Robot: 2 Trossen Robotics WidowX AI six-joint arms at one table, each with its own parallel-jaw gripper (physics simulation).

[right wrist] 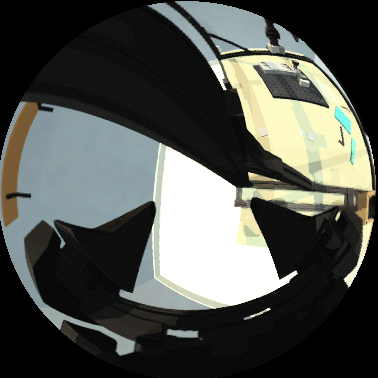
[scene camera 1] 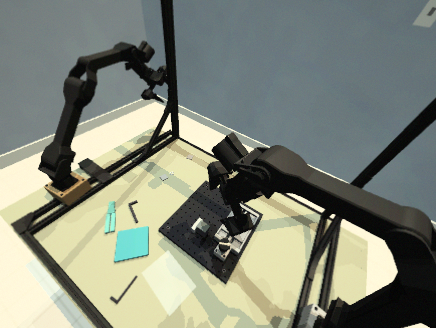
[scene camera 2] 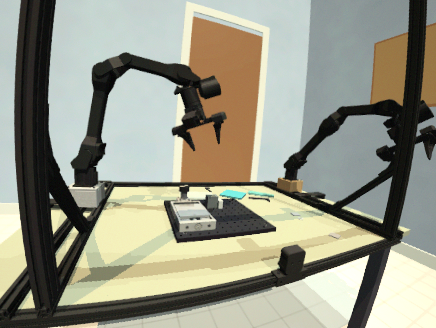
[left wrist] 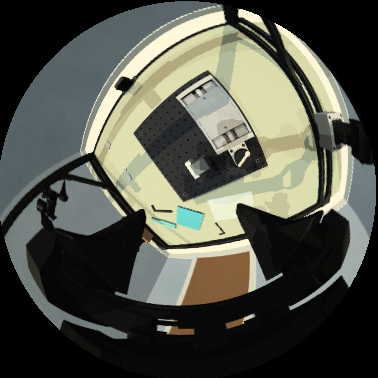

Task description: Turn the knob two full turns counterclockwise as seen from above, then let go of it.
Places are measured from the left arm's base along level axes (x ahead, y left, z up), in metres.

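Pixels of known places: left gripper, fingertip midpoint: (scene camera 1: 216, 204) (scene camera 2: 206, 147) (left wrist: 191, 211); right gripper, fingertip midpoint: (right wrist: 204, 204) (scene camera 2: 413, 165); left arm's base, origin of the base link: (scene camera 2: 85, 184); right arm's base, origin of the base link: (scene camera 1: 65, 182) (scene camera 2: 290, 179).
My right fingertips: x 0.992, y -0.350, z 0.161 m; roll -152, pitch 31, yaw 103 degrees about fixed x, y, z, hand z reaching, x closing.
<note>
For each thing: its top centre in the pictures, then the offset to it from my right fingertips. "spot": a spot on its surface instead. Level surfaces: height alone.
- black knob, middle of its top: (left wrist: 243, 158) (scene camera 1: 224, 243) (scene camera 2: 184, 186) 0.657 m back, 0.341 m left, 0.154 m down
- white-framed stage, middle of its top: (left wrist: 214, 111) (scene camera 2: 190, 209) (scene camera 1: 238, 224) 0.646 m back, 0.231 m left, 0.200 m down
- black perforated board, its level: 0.229 m down
- small block with a white face, surface spot: (left wrist: 192, 169) (scene camera 1: 199, 222) spot: 0.537 m back, 0.331 m left, 0.184 m down
- cyan square, surface spot: (scene camera 1: 132, 243) (scene camera 2: 232, 193) spot: 0.402 m back, 0.523 m left, 0.232 m down
- cyan tool, middle of its top: (scene camera 1: 110, 215) (left wrist: 162, 222) (scene camera 2: 261, 193) 0.252 m back, 0.517 m left, 0.230 m down
The black knob (scene camera 1: 224, 245) (scene camera 2: 184, 189) (left wrist: 241, 154) stands upright on a small pale square base, at one end of a white-framed stage (scene camera 2: 195, 217) (left wrist: 215, 112) on the black perforated board (scene camera 1: 175, 226) (scene camera 2: 245, 222) (left wrist: 162, 162). My left gripper (scene camera 1: 239, 224) (scene camera 2: 206, 147) (left wrist: 191, 211) is open and empty. It hangs well above the board with its fingers pointing down, clear of the knob, and covers part of the stage in scene camera 1. My right gripper (scene camera 1: 156, 95) (right wrist: 204, 204) is open and empty, raised far from the board; a frame post partly hides it in scene camera 2.
A small block with a white face (scene camera 1: 201, 226) (left wrist: 192, 169) stands on the board near the knob. A cyan square (scene camera 1: 132, 243) (scene camera 2: 233, 194), a cyan tool (scene camera 1: 110, 217) and two black hex keys (scene camera 1: 133, 211) (scene camera 1: 124, 290) lie beside the board. Black frame rails and posts surround the table.
</note>
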